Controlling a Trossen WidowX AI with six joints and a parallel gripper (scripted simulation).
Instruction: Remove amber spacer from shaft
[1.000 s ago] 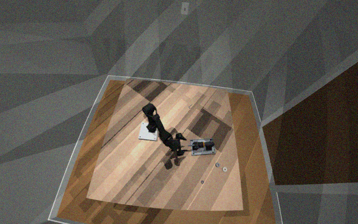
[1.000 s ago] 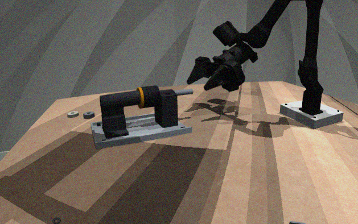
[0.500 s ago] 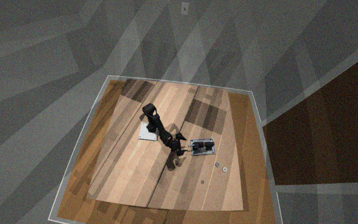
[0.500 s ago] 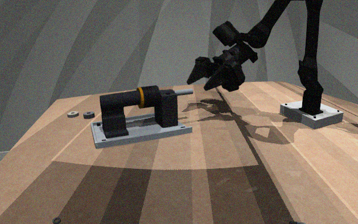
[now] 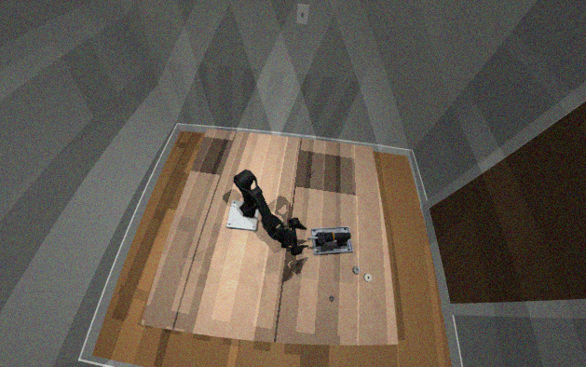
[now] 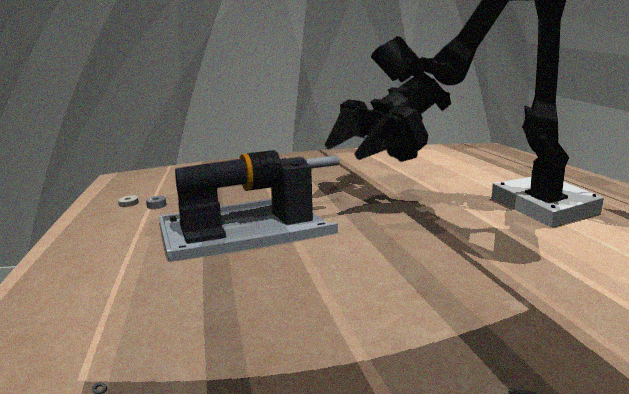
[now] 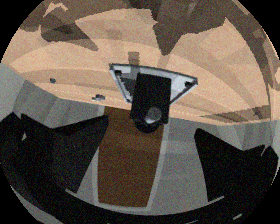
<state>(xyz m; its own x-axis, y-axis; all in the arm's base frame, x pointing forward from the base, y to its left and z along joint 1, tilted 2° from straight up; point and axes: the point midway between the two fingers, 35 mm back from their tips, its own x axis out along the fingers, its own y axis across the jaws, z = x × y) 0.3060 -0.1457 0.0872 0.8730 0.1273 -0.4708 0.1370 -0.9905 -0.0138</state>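
Right now the dark spacer is 12 cm ahead of my gripper tip, 2 cm to the left of it and 1 cm below it. Also, from my gripper tip: amber spacer 14 cm ahead, 2 cm to the left, 1 cm below; white ring 36 cm ahead, 18 cm to the right, 9 cm below.
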